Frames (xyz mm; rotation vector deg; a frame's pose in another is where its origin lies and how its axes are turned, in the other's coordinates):
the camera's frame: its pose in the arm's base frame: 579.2 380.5 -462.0 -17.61 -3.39 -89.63
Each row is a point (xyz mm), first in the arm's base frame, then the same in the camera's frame.
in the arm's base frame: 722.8 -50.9 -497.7
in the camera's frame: 413.4 157.3 -111.0
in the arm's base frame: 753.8 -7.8 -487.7
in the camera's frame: 374.2 185.4 -86.6
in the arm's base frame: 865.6 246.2 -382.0
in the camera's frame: 153.0 273.5 90.8
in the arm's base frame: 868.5 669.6 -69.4
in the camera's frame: -186.8 218.0 488.8
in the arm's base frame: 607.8 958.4 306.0
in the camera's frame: -384.8 -104.4 875.0
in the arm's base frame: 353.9 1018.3 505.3
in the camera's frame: -400.5 -387.5 1040.5
